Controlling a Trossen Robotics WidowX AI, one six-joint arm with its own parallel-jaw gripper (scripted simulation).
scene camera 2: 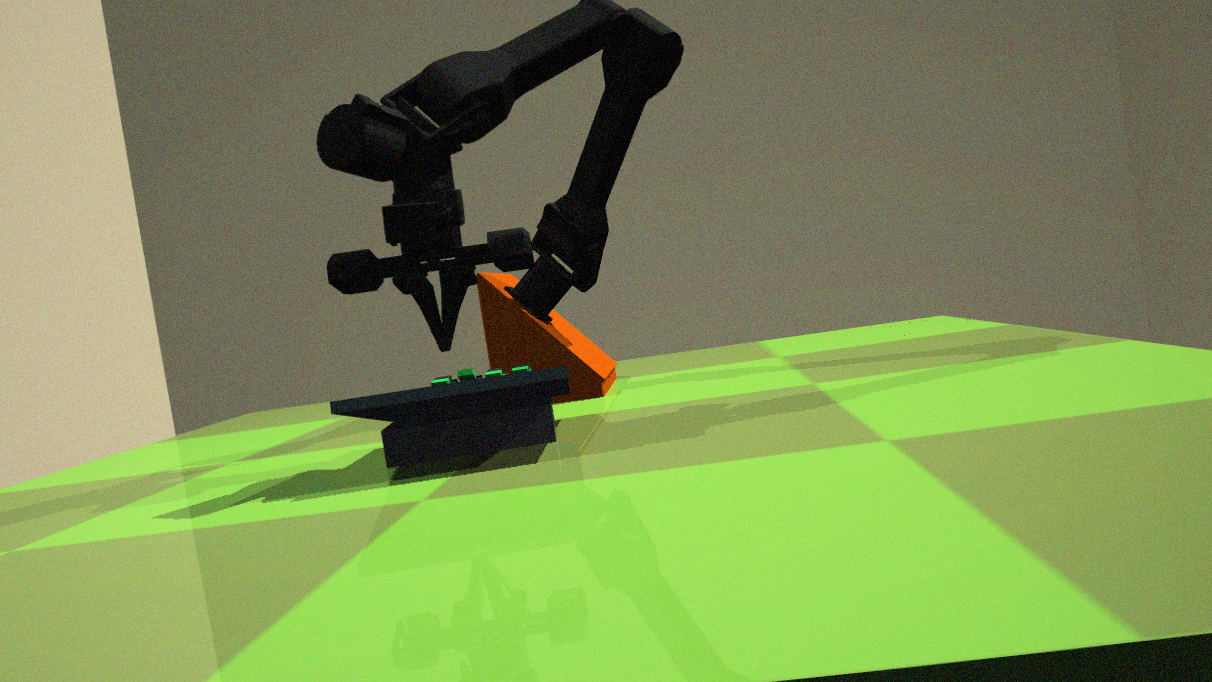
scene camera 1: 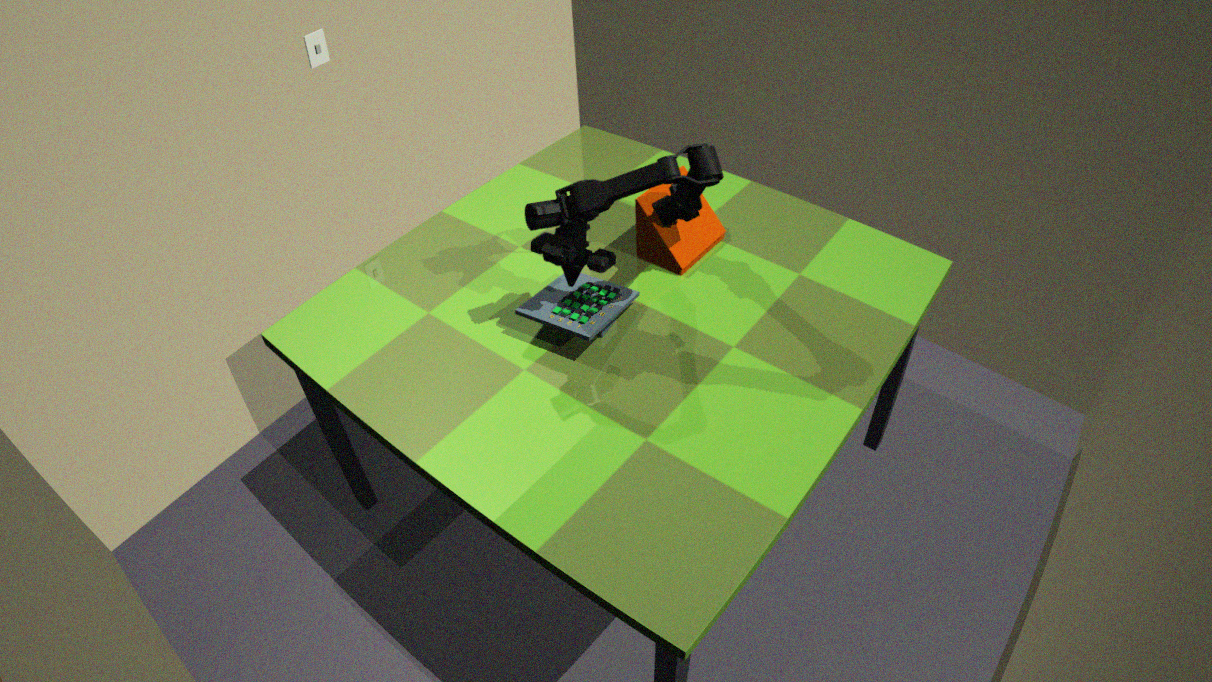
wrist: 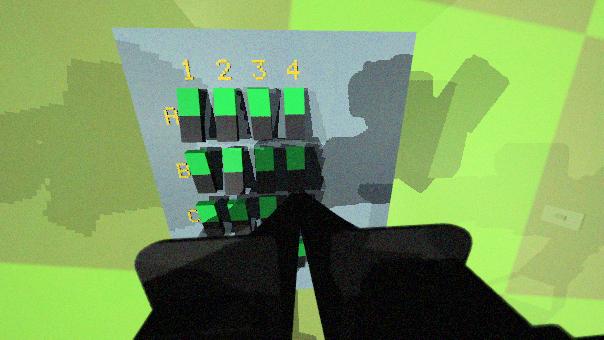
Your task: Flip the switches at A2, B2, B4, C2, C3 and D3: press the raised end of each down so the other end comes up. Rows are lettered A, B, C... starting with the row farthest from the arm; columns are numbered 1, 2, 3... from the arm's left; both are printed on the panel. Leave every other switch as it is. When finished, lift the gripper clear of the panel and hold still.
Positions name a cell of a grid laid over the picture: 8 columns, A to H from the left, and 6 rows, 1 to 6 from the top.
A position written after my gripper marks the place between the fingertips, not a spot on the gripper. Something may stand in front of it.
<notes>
My gripper (scene camera 2: C4) is shut and holds nothing. I also see a switch A2 (wrist: C2).
My gripper is seen too in scene camera 1 (scene camera 1: D3) and in the wrist view (wrist: D4).
</notes>
